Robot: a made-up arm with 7 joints. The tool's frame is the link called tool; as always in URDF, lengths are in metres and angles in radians. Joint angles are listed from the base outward. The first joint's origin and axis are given. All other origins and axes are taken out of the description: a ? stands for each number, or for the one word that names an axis. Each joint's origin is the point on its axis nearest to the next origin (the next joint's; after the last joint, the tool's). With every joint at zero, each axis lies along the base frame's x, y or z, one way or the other. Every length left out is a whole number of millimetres.
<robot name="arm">
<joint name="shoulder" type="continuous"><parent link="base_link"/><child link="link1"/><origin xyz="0.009 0.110 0.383" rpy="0.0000 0.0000 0.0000"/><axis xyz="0 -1 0"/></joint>
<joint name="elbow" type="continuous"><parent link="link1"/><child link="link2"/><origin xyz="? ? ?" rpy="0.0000 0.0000 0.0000"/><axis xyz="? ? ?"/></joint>
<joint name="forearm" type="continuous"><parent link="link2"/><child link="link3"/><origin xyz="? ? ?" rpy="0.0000 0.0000 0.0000"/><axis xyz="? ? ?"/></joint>
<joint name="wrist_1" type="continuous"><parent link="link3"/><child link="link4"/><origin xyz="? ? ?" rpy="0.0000 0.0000 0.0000"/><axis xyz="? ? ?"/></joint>
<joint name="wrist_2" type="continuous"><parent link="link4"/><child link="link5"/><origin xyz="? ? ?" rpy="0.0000 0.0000 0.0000"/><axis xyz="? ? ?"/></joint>
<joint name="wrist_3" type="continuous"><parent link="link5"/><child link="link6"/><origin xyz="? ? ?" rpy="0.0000 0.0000 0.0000"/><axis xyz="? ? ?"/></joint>
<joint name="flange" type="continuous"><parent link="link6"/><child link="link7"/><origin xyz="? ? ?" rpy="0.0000 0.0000 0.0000"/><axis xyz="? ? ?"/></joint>
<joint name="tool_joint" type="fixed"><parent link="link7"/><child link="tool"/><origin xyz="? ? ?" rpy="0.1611 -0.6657 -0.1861"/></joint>
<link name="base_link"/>
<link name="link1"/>
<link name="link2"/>
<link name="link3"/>
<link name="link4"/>
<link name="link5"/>
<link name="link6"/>
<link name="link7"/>
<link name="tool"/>
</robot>
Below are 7 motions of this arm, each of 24 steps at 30 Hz.
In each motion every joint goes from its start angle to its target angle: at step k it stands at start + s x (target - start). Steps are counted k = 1, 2, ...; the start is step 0. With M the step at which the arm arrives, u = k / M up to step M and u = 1 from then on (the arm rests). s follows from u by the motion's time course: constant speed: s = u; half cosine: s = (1 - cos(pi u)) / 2; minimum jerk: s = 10 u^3 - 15 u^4 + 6 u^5.
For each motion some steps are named. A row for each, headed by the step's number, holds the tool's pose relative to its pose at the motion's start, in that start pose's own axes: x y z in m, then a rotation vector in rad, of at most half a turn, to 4 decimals.
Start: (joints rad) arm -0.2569 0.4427 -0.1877 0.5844 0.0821 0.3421 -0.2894
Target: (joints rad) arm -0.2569 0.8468 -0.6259 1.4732 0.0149 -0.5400 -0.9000
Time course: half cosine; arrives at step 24
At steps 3, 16, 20, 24:
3: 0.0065 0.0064 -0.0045 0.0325 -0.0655 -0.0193
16: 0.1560 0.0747 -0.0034 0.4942 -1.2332 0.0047
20: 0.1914 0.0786 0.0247 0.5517 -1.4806 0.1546
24: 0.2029 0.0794 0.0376 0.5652 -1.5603 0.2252

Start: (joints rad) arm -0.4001 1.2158 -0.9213 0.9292 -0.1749 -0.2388 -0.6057
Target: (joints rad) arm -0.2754 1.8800 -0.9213 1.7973 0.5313 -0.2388 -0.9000
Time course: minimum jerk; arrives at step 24
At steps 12, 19, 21, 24:
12: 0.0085 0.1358 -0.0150 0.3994 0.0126 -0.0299
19: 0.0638 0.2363 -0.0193 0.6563 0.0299 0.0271
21: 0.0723 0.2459 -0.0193 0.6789 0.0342 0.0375
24: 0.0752 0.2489 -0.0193 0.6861 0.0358 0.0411

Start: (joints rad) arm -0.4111 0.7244 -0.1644 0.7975 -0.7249 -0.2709 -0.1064
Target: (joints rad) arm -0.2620 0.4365 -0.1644 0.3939 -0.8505 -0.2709 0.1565
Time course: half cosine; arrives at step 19
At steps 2, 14, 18, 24:
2: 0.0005 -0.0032 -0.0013 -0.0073 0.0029 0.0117
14: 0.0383 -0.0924 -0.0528 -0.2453 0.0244 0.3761
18: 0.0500 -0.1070 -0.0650 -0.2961 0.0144 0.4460
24: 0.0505 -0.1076 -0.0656 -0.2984 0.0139 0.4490

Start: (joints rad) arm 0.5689 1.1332 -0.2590 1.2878 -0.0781 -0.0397 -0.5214
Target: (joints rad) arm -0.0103 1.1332 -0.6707 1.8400 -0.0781 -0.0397 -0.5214
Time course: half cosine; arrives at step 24
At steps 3, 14, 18, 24:
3: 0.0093 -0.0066 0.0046 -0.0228 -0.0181 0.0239
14: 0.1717 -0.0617 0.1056 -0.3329 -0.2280 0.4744
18: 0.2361 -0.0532 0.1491 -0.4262 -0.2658 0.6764
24: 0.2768 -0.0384 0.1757 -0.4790 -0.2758 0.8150

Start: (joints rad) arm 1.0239 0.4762 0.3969 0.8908 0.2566 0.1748 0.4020
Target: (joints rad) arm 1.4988 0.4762 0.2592 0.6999 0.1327 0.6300 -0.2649
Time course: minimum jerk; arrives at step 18
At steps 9, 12, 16, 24:
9: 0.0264 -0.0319 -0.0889 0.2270 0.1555 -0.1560
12: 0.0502 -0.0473 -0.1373 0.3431 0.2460 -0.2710
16: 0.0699 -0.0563 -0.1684 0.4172 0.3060 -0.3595
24: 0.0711 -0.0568 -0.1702 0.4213 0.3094 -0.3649

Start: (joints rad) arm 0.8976 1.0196 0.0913 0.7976 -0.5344 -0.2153 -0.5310
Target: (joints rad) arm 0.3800 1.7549 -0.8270 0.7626 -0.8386 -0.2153 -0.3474
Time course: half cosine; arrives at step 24
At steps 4, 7, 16, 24:
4: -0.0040 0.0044 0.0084 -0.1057 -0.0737 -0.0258
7: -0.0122 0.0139 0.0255 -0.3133 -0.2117 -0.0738
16: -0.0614 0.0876 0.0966 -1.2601 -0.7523 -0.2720
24: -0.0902 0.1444 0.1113 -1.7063 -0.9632 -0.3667

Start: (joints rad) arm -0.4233 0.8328 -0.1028 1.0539 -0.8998 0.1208 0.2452
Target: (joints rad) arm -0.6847 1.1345 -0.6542 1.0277 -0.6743 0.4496 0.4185
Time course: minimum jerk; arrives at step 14
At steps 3, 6, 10, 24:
3: 0.0020 -0.0081 0.0032 -0.0531 0.0056 0.0042
6: 0.0097 -0.0445 0.0224 -0.2860 0.0405 0.0199
10: 0.0176 -0.1031 0.0755 -0.6776 0.1385 0.0302
24: 0.0185 -0.1184 0.0966 -0.7950 0.1779 0.0276

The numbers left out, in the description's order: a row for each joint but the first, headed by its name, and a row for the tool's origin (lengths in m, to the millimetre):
elbow: xyz -0.013 0.000 -0.026, axis 1 0 0
forearm: xyz 0.000 0.024 -0.335, axis 0 0 1
wrist_1: xyz 0.009 -0.003 0.000, axis 0 -1 0
wrist_2: xyz 0.026 0.000 -0.277, axis 0 0 1
wrist_3: xyz -0.002 0.028 0.000, axis 0 1 0
flange: xyz -0.014 0.000 -0.015, axis -1 0 0
tool: xyz 0.000 -0.029 0.006

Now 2 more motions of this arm.
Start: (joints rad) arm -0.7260 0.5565 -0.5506 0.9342 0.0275 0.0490 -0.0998
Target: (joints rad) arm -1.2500 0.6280 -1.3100 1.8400 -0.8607 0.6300 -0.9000
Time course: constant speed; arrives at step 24
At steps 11, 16, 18, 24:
11: 0.0988 -0.1281 0.0846 -0.2768 -0.2756 -0.4077
16: 0.1611 -0.1680 0.1405 -0.2749 -0.4795 -0.5102
18: 0.1888 -0.1782 0.1642 -0.2483 -0.5624 -0.5327
24: 0.2775 -0.1850 0.2330 -0.0833 -0.7765 -0.5410

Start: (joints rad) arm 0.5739 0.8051 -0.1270 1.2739 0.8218 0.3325 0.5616
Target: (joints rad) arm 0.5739 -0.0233 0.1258 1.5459 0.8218 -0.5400 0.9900
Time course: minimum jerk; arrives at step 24
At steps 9, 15, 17, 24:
9: -0.0428 -0.0563 -0.0202 -0.1233 -0.3960 0.1598
15: -0.0840 -0.1513 -0.0522 -0.1952 -1.0559 0.2745
17: -0.0896 -0.1768 -0.0604 -0.1840 -1.2303 0.2669
24: -0.0935 -0.2075 -0.0701 -0.1506 -1.4361 0.2315

